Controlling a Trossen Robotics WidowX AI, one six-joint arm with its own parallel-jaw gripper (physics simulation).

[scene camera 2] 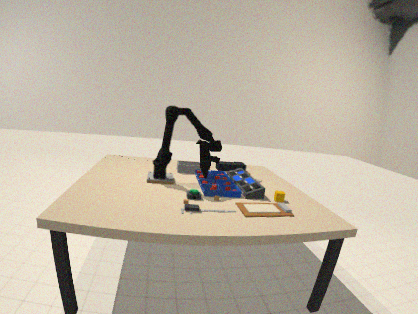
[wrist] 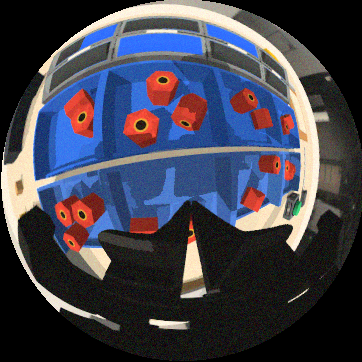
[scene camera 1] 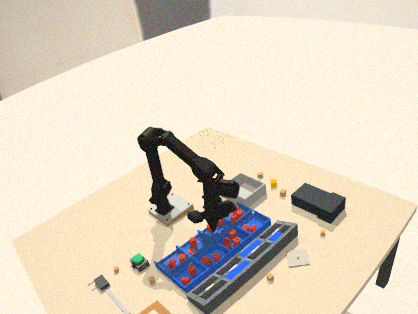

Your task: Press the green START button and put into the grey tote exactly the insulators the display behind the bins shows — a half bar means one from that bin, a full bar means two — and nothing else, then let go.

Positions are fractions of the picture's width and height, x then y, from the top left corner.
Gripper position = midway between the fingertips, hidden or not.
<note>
I see my gripper (scene camera 1: 0.51, 0.73), a grey tote (scene camera 1: 0.60, 0.61) and a display (wrist: 0.31, 0.17).
My gripper shows as well in the wrist view (wrist: 0.53, 0.56).
</note>
